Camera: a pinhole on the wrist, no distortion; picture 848 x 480 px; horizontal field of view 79.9 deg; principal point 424.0 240.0 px. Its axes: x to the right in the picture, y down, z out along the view. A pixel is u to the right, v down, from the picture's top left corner.
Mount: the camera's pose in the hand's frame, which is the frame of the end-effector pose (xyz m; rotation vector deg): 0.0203 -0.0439 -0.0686 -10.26 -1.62 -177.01
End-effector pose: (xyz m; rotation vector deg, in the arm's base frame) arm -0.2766 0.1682 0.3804 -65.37 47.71 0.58
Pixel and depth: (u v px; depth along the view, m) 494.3 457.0 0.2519
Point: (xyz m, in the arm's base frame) -0.0941 0.2438 0.5159
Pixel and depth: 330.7 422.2 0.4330
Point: 0.1152 0.3064 0.4927
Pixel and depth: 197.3 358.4 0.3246
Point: 0.0496 0.2301 0.3817
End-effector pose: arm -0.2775 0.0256 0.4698 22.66 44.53 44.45
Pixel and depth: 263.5 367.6 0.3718
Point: 0.0829 0.0690 0.5006
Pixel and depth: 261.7 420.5 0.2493
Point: -0.0293 0.0355 0.4480
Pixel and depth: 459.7 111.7 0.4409
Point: -0.0192 0.0857 0.7424
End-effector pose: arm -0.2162 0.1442 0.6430 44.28 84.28 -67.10
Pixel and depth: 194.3 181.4 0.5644
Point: -0.1021 -0.3164 0.3227
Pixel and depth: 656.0 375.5 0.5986
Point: -0.1755 -0.4268 0.8847
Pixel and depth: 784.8 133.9 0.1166
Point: -0.2047 0.0904 0.6985
